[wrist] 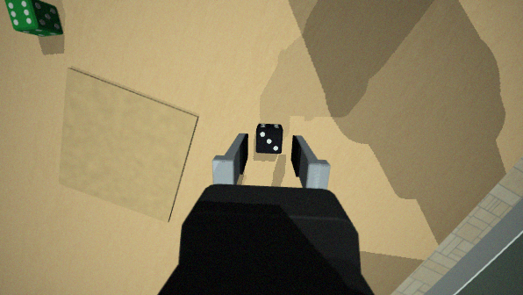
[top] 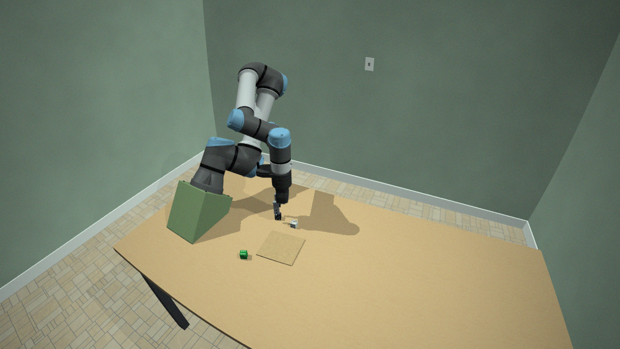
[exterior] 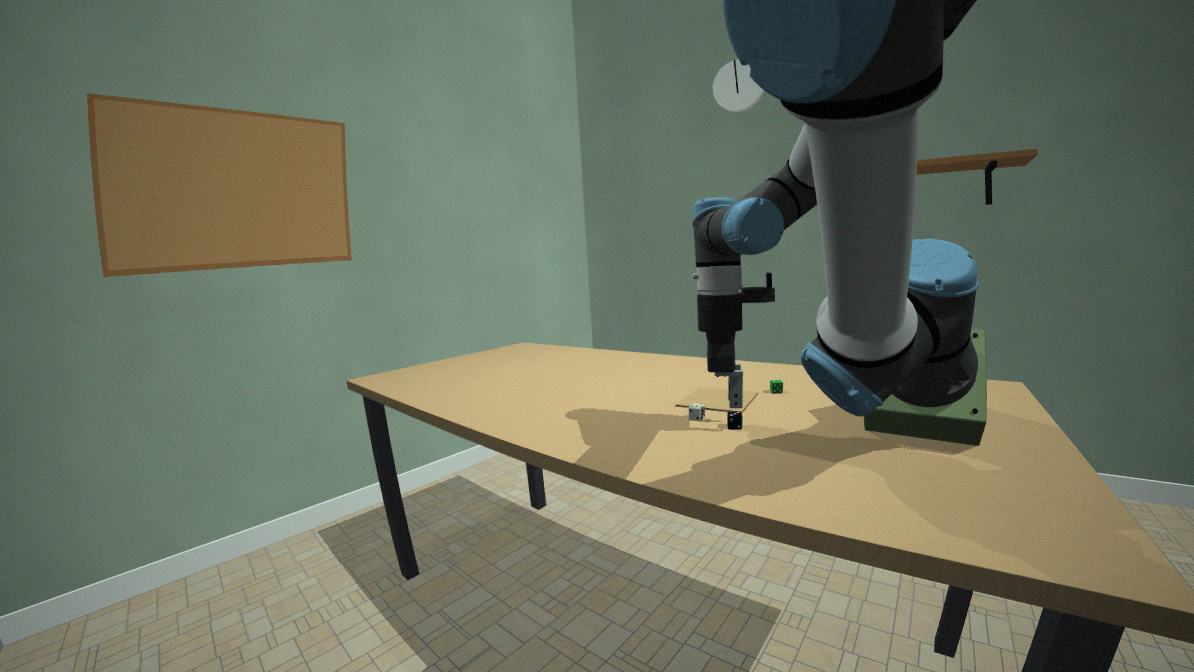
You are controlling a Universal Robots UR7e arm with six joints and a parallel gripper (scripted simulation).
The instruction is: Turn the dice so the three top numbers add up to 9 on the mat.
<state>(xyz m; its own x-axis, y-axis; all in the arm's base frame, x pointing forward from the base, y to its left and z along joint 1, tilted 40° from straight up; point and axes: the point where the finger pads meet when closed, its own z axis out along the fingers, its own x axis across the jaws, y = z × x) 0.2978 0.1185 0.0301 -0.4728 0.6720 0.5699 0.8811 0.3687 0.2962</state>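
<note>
Right now the black die is 50 mm below my hand. Round my hand: white die: 80 mm ahead, 50 mm below, 10 mm to the right; green die: 240 mm to the right, 50 mm below, 10 mm ahead; tan mat: 130 mm to the right, 100 mm ahead, 60 mm below.
</note>
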